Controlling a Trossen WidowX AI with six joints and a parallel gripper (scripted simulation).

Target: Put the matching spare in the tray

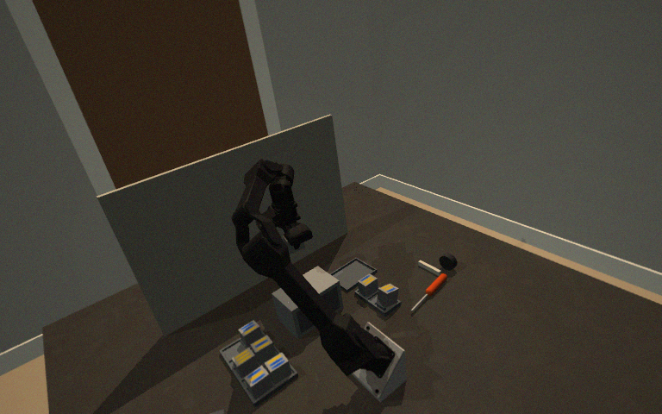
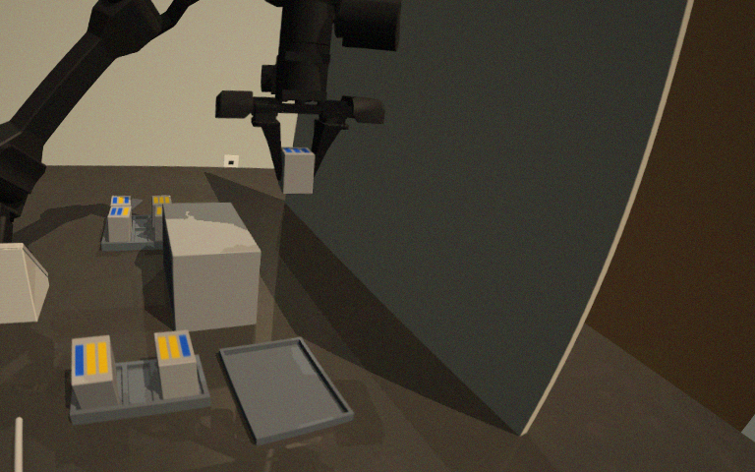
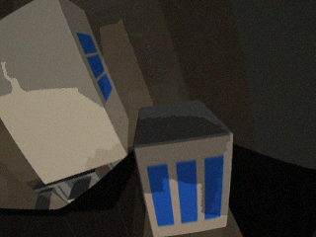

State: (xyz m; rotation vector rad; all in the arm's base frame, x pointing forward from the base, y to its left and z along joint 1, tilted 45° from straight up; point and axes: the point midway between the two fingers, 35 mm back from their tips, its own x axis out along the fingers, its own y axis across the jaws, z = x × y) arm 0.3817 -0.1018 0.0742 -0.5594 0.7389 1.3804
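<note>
Now: the grey tray 4 cm behind my gripper tip, 15 cm to the right of it and 17 cm below it. Round my gripper tip: tall grey panel: 15 cm ahead, 5 cm to the left, 5 cm above; then grey spare: 2 cm above; then mounted unit: 10 cm behind, 5 cm to the left, 12 cm below.
</note>
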